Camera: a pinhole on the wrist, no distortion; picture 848 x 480 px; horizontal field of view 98.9 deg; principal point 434.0 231.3 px. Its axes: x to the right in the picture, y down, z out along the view. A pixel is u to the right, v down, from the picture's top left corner.
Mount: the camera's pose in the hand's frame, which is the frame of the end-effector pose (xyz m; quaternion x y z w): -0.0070 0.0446 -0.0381 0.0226 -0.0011 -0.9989 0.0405
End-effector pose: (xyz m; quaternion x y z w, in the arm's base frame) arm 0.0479 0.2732 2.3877 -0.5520 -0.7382 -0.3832 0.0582
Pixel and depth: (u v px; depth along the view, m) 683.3 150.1 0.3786
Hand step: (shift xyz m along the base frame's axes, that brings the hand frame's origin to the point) 0.3149 -0.0063 -0.3229
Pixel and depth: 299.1 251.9 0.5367
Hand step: 0.1321 0.4534 -0.2529
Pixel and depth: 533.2 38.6 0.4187
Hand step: 0.4078 0.1389 -0.2131
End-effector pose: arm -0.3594 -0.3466 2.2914 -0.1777 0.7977 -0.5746 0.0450
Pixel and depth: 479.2 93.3 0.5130
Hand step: 0.1779 -0.3224 -0.3909
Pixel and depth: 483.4 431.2 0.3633
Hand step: 0.1788 -0.3163 0.0321
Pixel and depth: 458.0 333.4 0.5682
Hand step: 0.2265 -0.4893 -0.0753
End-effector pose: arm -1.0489 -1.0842 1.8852 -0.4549 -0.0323 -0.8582 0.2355
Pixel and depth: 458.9 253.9 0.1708
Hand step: 0.1276 0.0158 0.0515
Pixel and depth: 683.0 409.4 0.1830
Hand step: 0.1461 0.1363 -0.0158
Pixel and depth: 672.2 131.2 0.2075
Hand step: 0.2384 0.0222 -0.0440
